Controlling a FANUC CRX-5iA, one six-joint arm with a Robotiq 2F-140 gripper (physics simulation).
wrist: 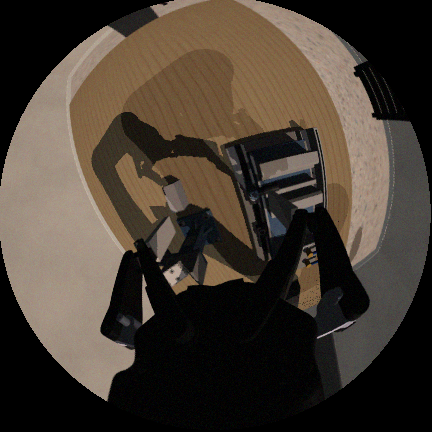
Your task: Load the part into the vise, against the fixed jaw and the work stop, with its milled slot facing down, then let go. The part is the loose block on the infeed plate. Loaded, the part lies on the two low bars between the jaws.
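Frame: origin at the arm's base, x left, y back, z up, level; metres.
Seen in the pictures: gripper, between the fingertips: [218, 212].
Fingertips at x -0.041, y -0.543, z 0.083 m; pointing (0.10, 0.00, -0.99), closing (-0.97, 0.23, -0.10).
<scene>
Offsets run from my fingertips to a thing's top centre. "spot": to the spot under its first point. Level surfaces: height alone.
A pale grey block @[dx +0.096, dy -0.041, dz -0.081 m] [175, 195], which looks like the part, is left of centre in the wrist view with a dark end at its top. Its slot cannot be made out, nor can the infeed plate be identified surely. The larger blue and black assembly to the right looks like the vise @[dx -0.116, dy +0.086, dz -0.020 m] [289, 166], with pale bars running across it. I cannot tell its fixed jaw, work stop and two low bars apart. My gripper [218, 212] is wide open and empty. Its left finger shows near the tilted pale plate, and its right finger overlaps the vise's lower part in view.
A blue fixture @[spot: dx +0.084, dy +0.051, dz -0.095 m] [200, 227] lies below the block in view. A tilted pale plate [160, 239] and a pale piece with small holes @[spot: dx +0.117, dy +0.060, dz +0.030 m] [173, 274] are beside it. Small yellow and blue items @[spot: dx -0.120, dy +0.169, dz -0.008 m] [310, 256] show below the vise. Arm shadows cross the wooden table @[dz -0.119 m] [270, 65].
</scene>
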